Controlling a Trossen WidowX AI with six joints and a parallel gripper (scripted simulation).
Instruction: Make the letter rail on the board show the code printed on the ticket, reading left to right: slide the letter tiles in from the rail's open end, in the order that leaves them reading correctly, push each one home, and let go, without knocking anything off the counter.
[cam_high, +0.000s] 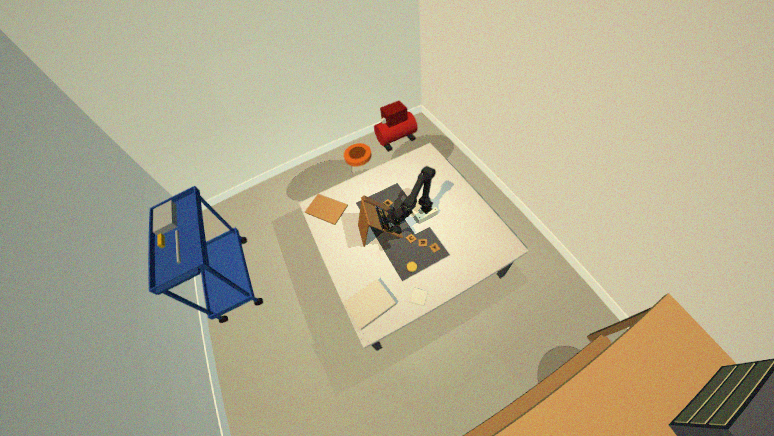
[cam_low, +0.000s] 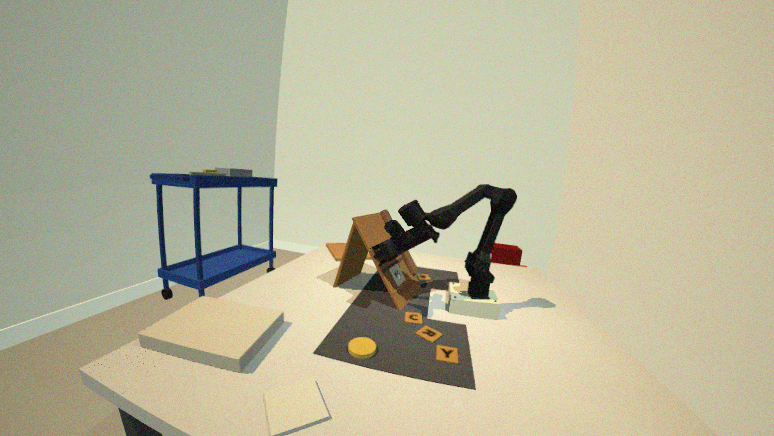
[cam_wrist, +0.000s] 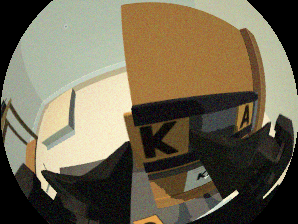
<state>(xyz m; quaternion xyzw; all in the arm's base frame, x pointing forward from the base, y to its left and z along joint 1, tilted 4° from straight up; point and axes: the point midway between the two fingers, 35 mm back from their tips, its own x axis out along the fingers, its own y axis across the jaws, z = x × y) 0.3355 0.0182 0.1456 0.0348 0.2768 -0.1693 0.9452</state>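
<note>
Right now the white ticket is 70 mm behind my gripper tip, 50 mm to the right of it and 80 mm below it. Round my gripper tip: pale pad (90 mm ahead, 470 mm to the left, 170 mm below); then yellow disc (280 mm to the left, 160 mm below); then dark mat (170 mm behind, 30 mm to the right, 170 mm below).
</note>
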